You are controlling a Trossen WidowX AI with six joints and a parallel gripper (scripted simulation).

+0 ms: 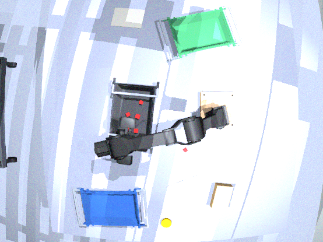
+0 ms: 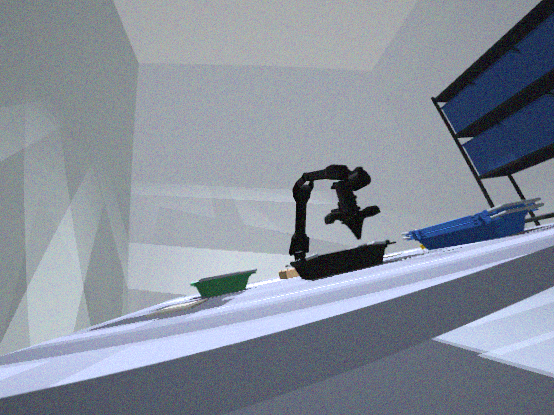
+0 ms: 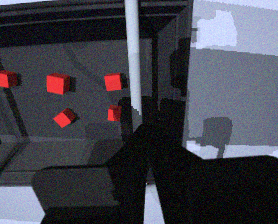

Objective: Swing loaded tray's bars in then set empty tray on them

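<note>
Right now the green tray is 500 mm to the right of my gripper tip, 280 mm behind it and 40 mm below it. Also, from my gripper tip: yellow disc 420 mm to the left, 190 mm behind, 80 mm below; red block 240 mm behind, 80 mm below, 40 mm to the left; tan box 430 mm behind, 260 mm to the left, 60 mm below.
</note>
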